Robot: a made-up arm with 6 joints.
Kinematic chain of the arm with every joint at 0, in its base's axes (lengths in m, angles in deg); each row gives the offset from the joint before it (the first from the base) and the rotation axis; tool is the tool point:
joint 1: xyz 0 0 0.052 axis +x
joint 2: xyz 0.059 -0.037 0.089 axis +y
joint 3: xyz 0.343 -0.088 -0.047 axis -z
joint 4: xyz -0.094 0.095 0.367 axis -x
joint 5: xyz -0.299 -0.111 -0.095 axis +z
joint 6: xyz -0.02 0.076 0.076 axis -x
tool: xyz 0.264 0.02 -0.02
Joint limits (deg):
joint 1: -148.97..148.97
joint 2: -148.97..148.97
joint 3: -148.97..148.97
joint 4: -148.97..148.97
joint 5: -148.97..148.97
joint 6: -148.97..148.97
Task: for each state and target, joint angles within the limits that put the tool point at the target. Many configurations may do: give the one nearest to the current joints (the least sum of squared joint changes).
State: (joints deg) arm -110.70 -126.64 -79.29 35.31 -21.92 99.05
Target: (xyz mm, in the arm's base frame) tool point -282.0 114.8 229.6
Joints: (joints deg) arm -115.33 -132.62 -51.02 28.90 11.49 96.09
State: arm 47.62 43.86 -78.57 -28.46 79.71 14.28
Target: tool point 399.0 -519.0 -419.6
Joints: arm 62.77 40.63 -93.31 -29.59 98.68 12.12
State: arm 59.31 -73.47 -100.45 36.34 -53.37 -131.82
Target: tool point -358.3 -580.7 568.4
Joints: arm 27.19 -80.21 -112.79 39.10 -66.72 -132.72
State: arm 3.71 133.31 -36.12 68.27 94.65 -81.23
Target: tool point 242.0 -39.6 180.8
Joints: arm -6.90 103.06 -7.62 77.27 70.27 -77.69
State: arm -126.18 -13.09 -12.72 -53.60 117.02 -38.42
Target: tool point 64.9 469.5 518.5
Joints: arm -87.60 27.25 -45.84 -53.90 115.93 -39.29
